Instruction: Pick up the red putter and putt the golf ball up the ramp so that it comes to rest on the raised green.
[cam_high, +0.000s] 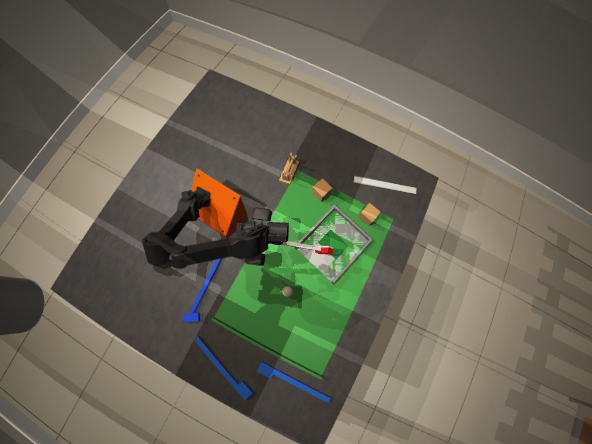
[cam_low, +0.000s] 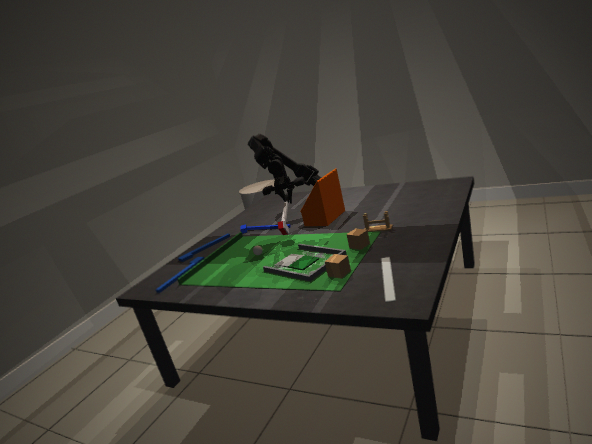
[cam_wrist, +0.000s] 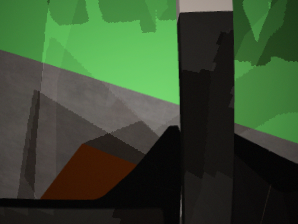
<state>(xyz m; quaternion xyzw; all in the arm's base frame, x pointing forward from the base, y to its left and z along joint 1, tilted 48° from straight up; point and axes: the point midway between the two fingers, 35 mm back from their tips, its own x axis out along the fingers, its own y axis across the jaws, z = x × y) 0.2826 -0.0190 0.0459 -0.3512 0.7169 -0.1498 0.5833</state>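
My gripper tip is now 110 mm short of the red putter and 40 mm to the right of it. Also, from my gripper tip: wooden stand: 70 mm behind, 360 mm to the left, 140 mm below; then green mat: 200 mm ahead, 10 mm to the left, 170 mm below; then white golf ball: 170 mm ahead, 110 mm to the right, 140 mm below.
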